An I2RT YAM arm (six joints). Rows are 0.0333 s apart.
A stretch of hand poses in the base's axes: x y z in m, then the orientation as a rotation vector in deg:
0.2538 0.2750 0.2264 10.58 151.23 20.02
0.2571 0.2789 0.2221 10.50 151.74 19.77
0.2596 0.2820 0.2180 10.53 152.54 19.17
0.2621 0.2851 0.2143 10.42 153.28 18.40
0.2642 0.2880 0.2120 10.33 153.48 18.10
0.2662 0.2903 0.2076 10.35 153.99 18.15
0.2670 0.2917 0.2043 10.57 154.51 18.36
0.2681 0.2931 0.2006 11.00 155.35 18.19
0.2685 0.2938 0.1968 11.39 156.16 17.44
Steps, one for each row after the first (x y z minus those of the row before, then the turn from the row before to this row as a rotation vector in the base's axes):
0.0033 0.0039 -0.0043 -0.21 0.47 0.09
0.0025 0.0031 -0.0041 -0.45 0.76 -0.01
0.0025 0.0031 -0.0037 -0.58 0.67 0.05
0.0021 0.0029 -0.0023 -0.23 0.17 0.04
0.0020 0.0023 -0.0044 0.02 0.51 0.07
0.0008 0.0014 -0.0033 0.17 0.55 -0.04
0.0011 0.0014 -0.0037 -0.07 0.88 -0.20
0.0004 0.0007 -0.0038 -0.48 0.82 -0.26

